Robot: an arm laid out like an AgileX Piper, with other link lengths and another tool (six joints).
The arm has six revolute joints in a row. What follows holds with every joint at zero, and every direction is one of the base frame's. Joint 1 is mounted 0.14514 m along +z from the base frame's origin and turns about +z. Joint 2 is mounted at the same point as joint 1 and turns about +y. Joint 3 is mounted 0.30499 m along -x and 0.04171 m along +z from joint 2 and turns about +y. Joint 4 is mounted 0.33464 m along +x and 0.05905 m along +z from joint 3 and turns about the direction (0.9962, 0, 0.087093). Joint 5 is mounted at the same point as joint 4 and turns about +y. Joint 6 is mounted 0.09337 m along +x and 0.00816 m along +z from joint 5 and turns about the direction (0.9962, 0, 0.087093). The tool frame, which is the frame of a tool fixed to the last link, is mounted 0.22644 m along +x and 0.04 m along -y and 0.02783 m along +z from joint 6; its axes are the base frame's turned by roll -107.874, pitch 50.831 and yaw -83.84 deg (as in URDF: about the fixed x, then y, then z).
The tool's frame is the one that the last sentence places.
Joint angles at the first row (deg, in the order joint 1, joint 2, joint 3, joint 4, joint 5, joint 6):
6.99 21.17 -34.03 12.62 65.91 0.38
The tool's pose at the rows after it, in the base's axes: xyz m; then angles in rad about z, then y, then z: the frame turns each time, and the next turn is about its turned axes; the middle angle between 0 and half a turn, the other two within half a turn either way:
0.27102, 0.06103, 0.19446, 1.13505, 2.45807, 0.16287
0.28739, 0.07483, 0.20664, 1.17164, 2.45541, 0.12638
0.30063, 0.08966, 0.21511, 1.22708, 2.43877, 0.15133
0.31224, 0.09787, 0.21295, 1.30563, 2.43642, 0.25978
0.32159, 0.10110, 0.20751, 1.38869, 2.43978, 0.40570
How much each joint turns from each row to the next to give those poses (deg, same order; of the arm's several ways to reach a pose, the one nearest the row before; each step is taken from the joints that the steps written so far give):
0.00 4.84 -2.64 0.62 -0.26 -2.19
0.00 3.79 -2.25 2.45 -1.74 -4.76
0.00 4.37 -2.72 2.73 -0.73 -2.26
0.00 6.18 -3.66 1.26 0.84 1.01
0.00 6.66 -4.49 0.10 2.18 3.02

